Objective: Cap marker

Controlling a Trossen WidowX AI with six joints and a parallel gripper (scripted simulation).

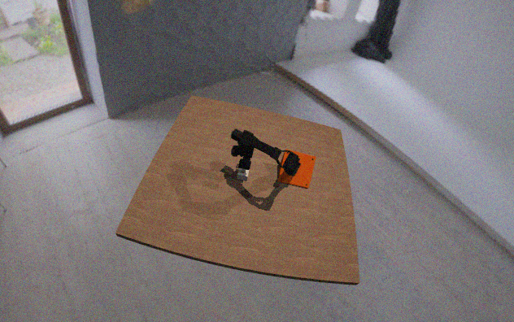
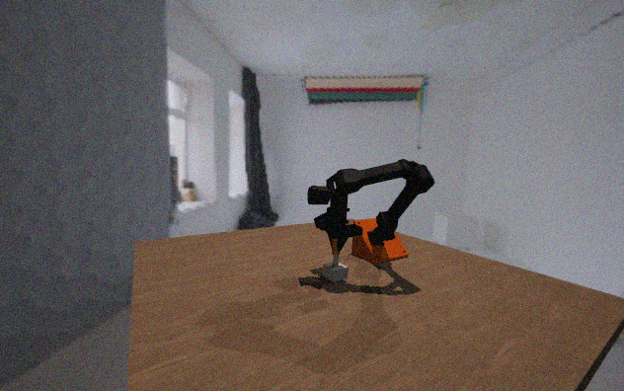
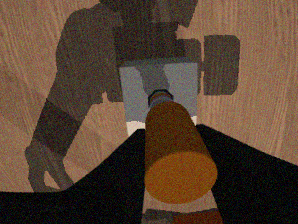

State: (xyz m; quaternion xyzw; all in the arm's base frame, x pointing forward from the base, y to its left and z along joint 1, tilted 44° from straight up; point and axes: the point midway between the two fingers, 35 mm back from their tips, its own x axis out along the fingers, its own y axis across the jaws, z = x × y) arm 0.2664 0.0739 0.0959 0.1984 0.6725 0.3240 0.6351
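Now: the orange-brown cap 10 mm above my gripper tip. Also, from my gripper tip: pale holder block (70 mm below).
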